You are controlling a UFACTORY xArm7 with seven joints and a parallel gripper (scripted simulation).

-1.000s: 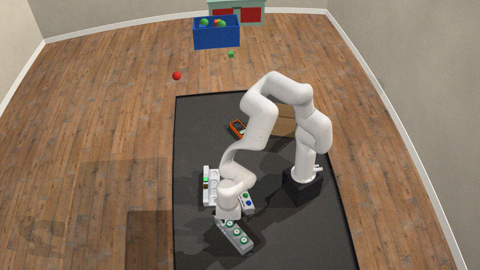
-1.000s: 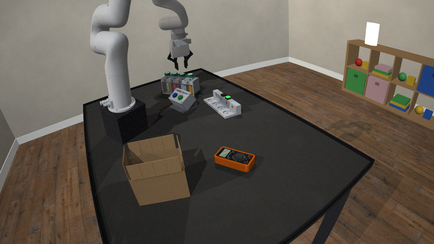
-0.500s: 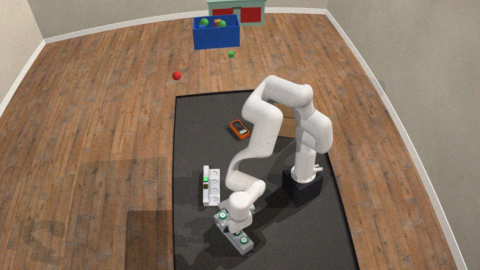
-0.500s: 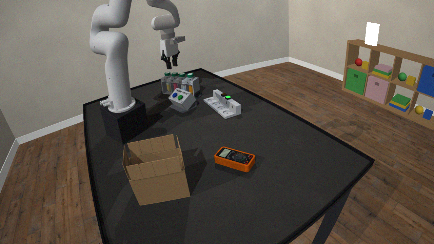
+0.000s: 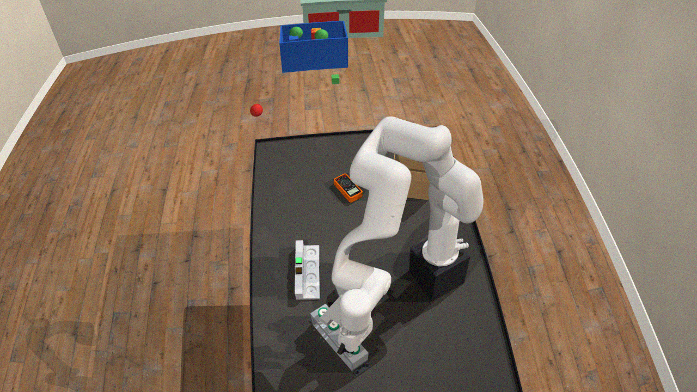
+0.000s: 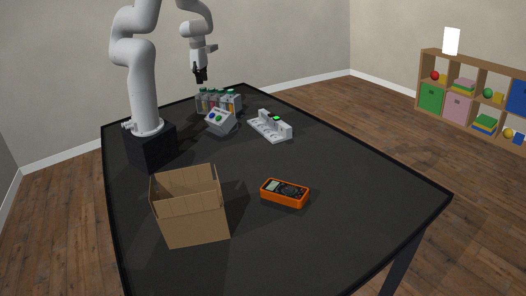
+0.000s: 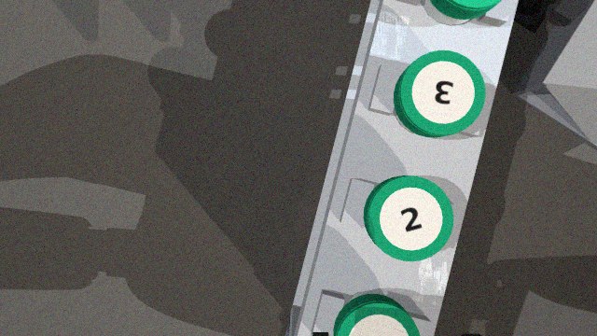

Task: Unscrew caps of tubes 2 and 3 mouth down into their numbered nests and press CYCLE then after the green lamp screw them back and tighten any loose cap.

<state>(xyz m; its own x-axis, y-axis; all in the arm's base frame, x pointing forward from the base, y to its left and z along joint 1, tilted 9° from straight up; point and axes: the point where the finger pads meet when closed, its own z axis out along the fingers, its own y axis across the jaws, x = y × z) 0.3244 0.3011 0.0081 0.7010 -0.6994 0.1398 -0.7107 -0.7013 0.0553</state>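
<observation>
Now: the cap 8 cm ahead of my hand, 13 cm to the right of it and 5 cm below it. From my hand the other things lie so: blue key 5 cm behind, 21 cm to the right, 10 cm below; then green key 4 cm behind, 26 cm to the right, 10 cm below; then key housing 3 cm behind, 23 cm to the right, 12 cm below.
</observation>
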